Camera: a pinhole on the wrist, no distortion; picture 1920 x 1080 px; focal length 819.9 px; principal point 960.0 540.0 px. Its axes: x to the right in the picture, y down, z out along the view. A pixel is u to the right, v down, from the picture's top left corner.
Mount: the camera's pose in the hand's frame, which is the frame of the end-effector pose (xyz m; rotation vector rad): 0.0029 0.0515 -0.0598 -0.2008 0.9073 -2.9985
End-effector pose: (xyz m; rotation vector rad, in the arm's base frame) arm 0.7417 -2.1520 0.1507 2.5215 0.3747 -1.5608
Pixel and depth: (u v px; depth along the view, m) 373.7 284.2 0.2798
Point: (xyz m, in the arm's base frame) 0.6701 -2.1497 -0.1499
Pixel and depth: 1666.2 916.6 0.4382
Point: 0.2928 -1.8987 0.3365
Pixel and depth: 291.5 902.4 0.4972
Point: 0.6704 -1.7650 -0.3390
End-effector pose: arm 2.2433 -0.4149 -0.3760 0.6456 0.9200 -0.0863
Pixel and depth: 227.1 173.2 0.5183
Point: 2.8777 -0.5711 -0.6043
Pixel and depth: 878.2 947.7 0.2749
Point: 2.2709 -0.6243 -0.4856
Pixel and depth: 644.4 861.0 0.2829
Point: 2.3366 -0.5976 -0.5340
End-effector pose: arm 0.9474 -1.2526 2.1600 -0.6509 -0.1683 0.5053
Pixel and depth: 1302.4 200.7 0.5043
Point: 0.7021 -1.0958 2.5897
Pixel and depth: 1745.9 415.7 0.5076
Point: 0.5209 -1.3374 2.6381
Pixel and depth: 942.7 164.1 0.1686
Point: 0.9272 -1.1569 2.2413
